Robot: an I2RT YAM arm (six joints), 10 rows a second.
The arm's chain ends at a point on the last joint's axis. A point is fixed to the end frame.
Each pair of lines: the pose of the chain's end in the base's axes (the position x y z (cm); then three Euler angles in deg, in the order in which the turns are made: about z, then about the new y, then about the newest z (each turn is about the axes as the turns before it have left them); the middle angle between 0 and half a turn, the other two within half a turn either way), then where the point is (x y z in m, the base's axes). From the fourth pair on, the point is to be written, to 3 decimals.
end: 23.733 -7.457 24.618 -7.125 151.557 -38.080
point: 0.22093 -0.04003 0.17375
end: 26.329 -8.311 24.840 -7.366 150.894 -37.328
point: 0.24833 -0.04798 0.17594
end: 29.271 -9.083 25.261 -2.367 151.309 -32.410
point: 0.27704 -0.05288 0.18174
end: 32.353 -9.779 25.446 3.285 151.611 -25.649
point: 0.308 -0.056 0.186
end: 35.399 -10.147 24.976 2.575 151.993 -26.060
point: 0.338 -0.060 0.181
